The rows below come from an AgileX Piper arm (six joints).
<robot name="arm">
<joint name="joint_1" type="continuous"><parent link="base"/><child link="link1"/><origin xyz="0.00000 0.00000 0.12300"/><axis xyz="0 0 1"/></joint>
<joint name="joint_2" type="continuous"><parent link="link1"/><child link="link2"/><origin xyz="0.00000 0.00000 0.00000" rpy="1.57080 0.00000 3.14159"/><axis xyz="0 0 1"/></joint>
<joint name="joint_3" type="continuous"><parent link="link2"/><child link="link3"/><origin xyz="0.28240 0.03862 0.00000" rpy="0.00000 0.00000 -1.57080"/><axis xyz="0 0 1"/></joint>
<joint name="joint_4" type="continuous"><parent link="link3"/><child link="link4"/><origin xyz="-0.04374 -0.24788 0.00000" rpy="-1.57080 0.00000 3.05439"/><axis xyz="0 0 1"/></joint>
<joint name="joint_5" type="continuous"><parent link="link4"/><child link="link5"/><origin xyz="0.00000 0.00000 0.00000" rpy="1.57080 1.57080 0.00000"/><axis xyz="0 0 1"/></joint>
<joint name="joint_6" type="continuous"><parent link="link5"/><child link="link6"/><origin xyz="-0.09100 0.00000 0.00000" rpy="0.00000 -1.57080 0.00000"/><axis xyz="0 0 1"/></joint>
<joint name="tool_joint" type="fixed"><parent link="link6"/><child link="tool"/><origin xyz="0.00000 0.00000 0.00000" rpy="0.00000 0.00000 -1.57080"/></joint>
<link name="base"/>
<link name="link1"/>
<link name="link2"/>
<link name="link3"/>
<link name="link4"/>
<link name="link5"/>
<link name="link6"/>
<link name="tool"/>
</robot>
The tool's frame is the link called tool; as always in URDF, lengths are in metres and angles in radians. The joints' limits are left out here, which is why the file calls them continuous.
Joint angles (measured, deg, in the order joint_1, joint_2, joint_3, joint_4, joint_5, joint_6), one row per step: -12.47, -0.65, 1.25, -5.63, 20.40, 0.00; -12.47, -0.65, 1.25, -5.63, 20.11, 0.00; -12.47, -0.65, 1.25, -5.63, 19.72, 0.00; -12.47, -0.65, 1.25, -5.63, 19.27, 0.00; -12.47, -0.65, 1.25, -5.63, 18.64, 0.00; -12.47, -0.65, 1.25, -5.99, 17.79, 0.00; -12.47, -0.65, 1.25, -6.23, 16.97, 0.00; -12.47, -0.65, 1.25, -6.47, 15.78, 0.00; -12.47, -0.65, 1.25, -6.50, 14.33, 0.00; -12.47, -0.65, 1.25, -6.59, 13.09, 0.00; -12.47, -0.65, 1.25, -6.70, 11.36, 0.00; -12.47, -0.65, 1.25, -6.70, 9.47, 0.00; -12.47, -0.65, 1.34, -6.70, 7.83, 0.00; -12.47, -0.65, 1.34, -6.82, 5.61, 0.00; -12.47, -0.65, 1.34, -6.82, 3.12, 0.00; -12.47, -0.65, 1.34, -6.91, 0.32, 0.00
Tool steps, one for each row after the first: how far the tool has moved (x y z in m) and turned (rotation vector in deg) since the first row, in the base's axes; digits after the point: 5 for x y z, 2 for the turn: 0.00013, 0.00001, 0.00044, -0.06, -0.28, 0.03; 0.00031, 0.00003, 0.00104, -0.15, -0.66, 0.07; 0.00050, 0.00006, 0.00172, -0.25, -1.10, 0.11; 0.00077, 0.00009, 0.00269, -0.39, -1.71, 0.17; 0.00107, -0.00002, 0.00401, -0.93, -2.45, 0.24; 0.00136, -0.00007, 0.00528, -1.35, -3.20, 0.31; 0.00177, -0.00006, 0.00713, -1.85, -4.30, 0.42; 0.00223, 0.00008, 0.00938, -2.20, -5.70, 0.57; 0.00259, 0.00019, 0.01132, -2.56, -6.88, 0.70; 0.00301, 0.00038, 0.01403, -3.05, -8.53, 0.89; 0.00339, 0.00065, 0.01699, -3.47, -10.36, 1.09; 0.00370, 0.00089, 0.01904, -3.82, -11.86, 1.27; 0.00393, 0.00124, 0.02254, -4.43, -13.99, 1.51; 0.00404, 0.00169, 0.02646, -4.98, -16.40, 1.78; 0.00396, 0.00225, 0.03088, -5.69, -19.09, 2.09
